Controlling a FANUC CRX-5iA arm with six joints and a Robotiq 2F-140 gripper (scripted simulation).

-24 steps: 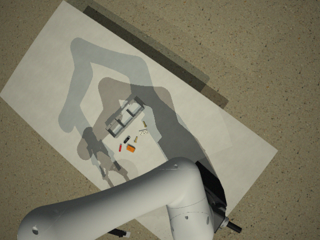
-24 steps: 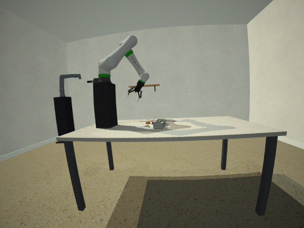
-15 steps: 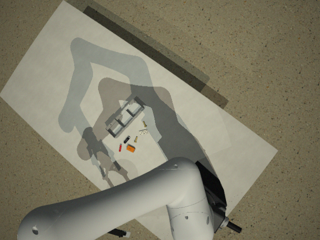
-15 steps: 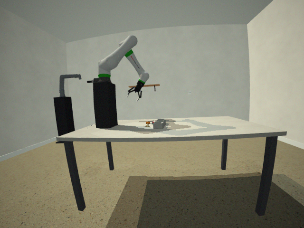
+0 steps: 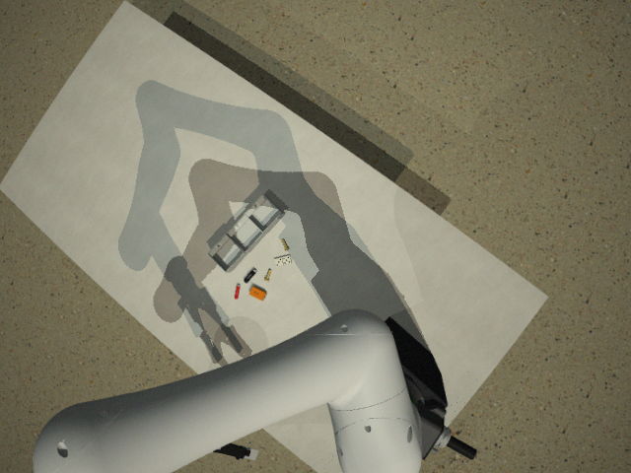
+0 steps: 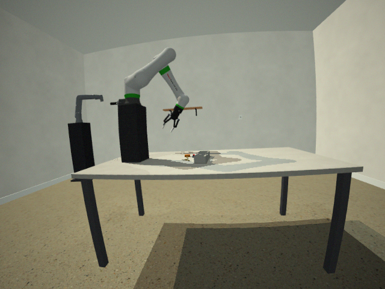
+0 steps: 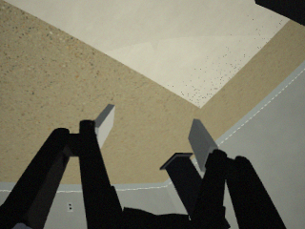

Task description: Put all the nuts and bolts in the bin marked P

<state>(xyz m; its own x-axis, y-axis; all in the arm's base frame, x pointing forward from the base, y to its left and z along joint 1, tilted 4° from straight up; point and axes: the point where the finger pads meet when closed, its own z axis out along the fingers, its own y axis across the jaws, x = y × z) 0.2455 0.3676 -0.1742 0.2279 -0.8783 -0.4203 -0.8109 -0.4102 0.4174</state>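
Now: hand 32 cm short of the grey bin, 47 cm to the left of it and 24 cm above it. Also, from my hand: black cylinder (25 cm ahead, 36 cm to the right, 25 cm below); red piece (26 cm ahead, 30 cm to the right, 25 cm below); orange block (19 cm ahead, 33 cm to the right, 25 cm below).
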